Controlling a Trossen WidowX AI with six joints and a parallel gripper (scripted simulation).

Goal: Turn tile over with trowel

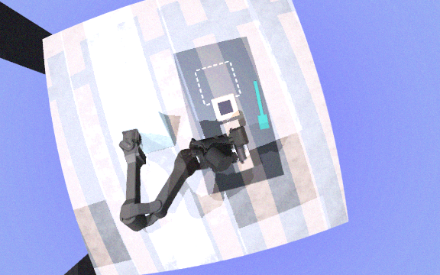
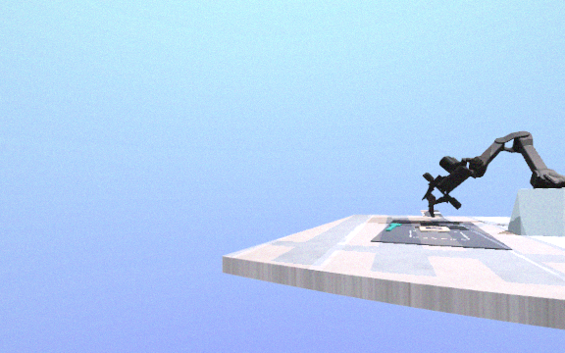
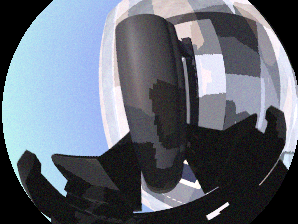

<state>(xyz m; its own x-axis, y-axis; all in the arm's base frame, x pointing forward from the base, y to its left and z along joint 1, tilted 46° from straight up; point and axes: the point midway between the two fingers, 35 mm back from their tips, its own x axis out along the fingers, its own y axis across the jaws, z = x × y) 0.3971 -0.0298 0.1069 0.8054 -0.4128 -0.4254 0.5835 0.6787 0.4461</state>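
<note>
My gripper tip is 3 cm past the tile, 14 cm to the right of it and 9 cm above it. From my gripper tip the other things lie so: teal trowel 11 cm ahead, 10 cm to the left, 9 cm below.
</note>
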